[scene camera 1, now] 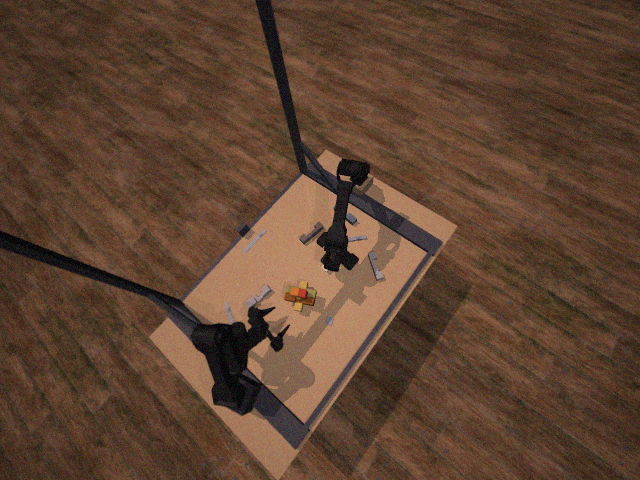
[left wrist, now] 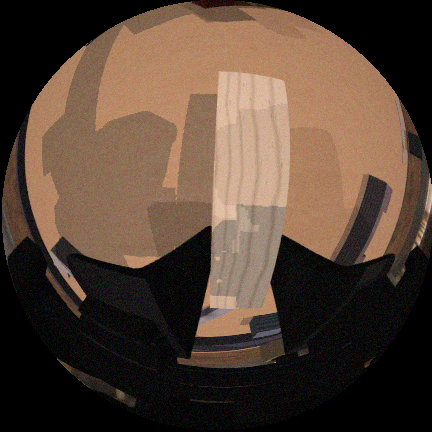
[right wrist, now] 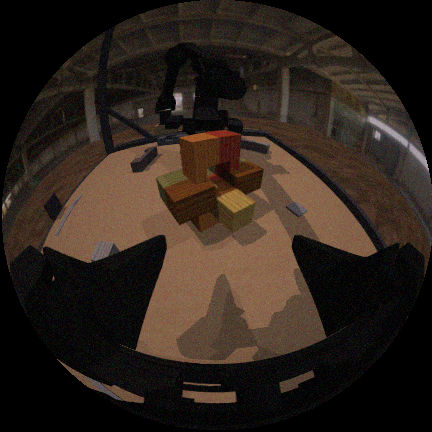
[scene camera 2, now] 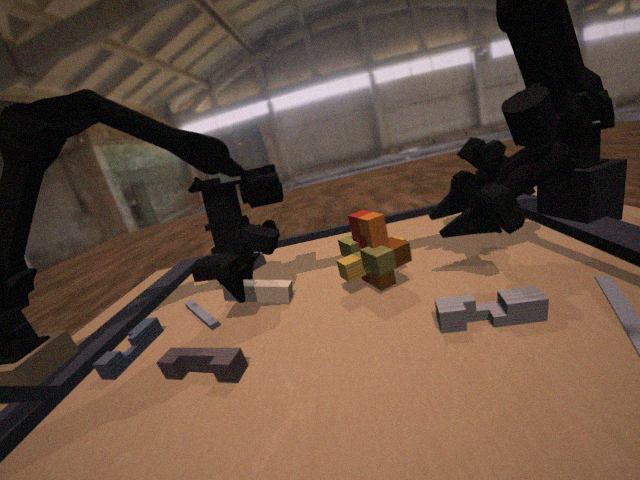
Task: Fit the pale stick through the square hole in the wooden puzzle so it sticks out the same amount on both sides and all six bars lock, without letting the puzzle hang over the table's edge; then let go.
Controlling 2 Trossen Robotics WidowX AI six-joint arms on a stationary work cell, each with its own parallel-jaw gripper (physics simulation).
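Frame: origin at the left arm's base, x ahead, y left, z up, level; millimetres.
Seen in the pictures: left gripper, fingertip midpoint: (left wrist: 238, 233) (scene camera 2: 245, 298); right gripper, fingertip midpoint: (scene camera 1: 282, 315) (right wrist: 231, 242) (scene camera 2: 434, 225); left arm's base, link origin: (left wrist: 285, 354) (scene camera 2: 22, 350); right arm's base, link origin: (scene camera 1: 236, 394) (scene camera 2: 579, 164).
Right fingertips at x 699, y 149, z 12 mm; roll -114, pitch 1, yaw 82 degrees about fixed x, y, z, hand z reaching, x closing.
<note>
Offsets run from my right fingertips to a thing's top centre.
The wooden puzzle (scene camera 1: 299, 295) (scene camera 2: 379, 259) (right wrist: 192, 200), made of orange, red, brown, olive and yellow bars, stands on the table between the two arms. A small opening shows under its orange and red top bars in the right wrist view. My left gripper (scene camera 1: 328, 267) (scene camera 2: 241, 296) is shut on the pale stick {dx -318, dy -3, dz -23 mm} (scene camera 2: 271, 291) (left wrist: 252, 165), holding it roughly level, low over the table. The stick is apart from the puzzle, its free end pointing toward it. My right gripper (scene camera 1: 280, 317) (scene camera 2: 436, 225) (right wrist: 231, 242) is open and empty on the puzzle's other side.
A dark brown notched bar {dx -360, dy -164, dz -47 mm} (scene camera 1: 312, 233) (scene camera 2: 201, 361) and a blue-grey one {dx -529, dy -100, dz -47 mm} (scene camera 1: 351, 219) (scene camera 2: 144, 330) lie near the left arm. A light grey notched bar {dx +10, dy -153, dz -47 mm} (scene camera 1: 258, 296) (scene camera 2: 522, 305) lies near the right gripper. A small grey tile {dx -105, dy +145, dz -75 mm} (scene camera 1: 329, 320) (right wrist: 296, 209) lies beside the puzzle.
</note>
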